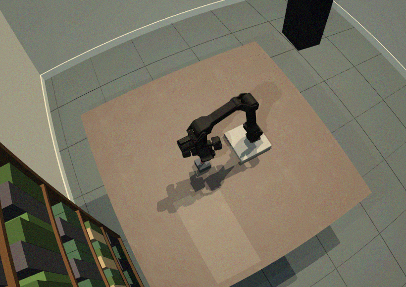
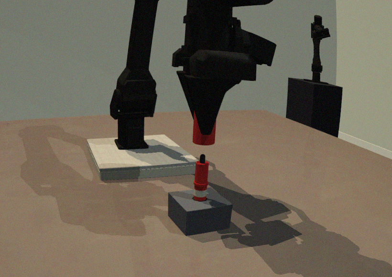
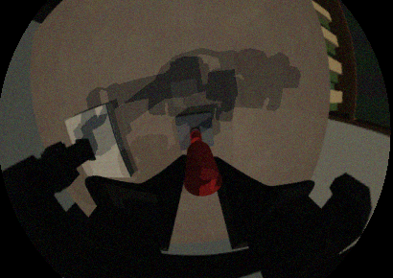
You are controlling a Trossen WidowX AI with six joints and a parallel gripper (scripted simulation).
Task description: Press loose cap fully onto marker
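Now: gripper tip 110 mm above the dark grey holder block. From my gripper tip the other things lie so: red cap: 10 mm above.
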